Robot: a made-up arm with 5 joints. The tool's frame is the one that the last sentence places.
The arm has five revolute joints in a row. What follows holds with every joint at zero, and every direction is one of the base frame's.
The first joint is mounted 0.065 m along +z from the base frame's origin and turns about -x.
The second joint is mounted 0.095 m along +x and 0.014 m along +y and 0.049 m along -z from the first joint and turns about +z.
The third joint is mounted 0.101 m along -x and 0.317 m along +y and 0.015 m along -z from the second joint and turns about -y.
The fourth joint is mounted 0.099 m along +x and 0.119 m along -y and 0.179 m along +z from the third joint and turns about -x.
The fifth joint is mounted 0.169 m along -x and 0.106 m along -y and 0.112 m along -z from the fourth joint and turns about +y.
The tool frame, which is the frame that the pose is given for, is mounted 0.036 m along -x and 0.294 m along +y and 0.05 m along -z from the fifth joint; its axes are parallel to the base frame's.
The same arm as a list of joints. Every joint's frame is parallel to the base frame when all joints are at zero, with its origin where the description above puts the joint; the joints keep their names.
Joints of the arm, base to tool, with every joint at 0 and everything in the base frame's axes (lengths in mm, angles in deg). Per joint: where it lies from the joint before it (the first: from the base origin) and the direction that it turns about. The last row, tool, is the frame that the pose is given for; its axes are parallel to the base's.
joint 1: axis -1 0 0 origin 0 0 65
joint 2: axis 0 0 1 origin 95 14 -49
joint 3: axis 0 -1 0 origin -101 317 -15
joint 4: axis -1 0 0 origin 99 -119 179
joint 5: axis 0 1 0 origin -169 -106 -112
tool: origin -36 294 -50

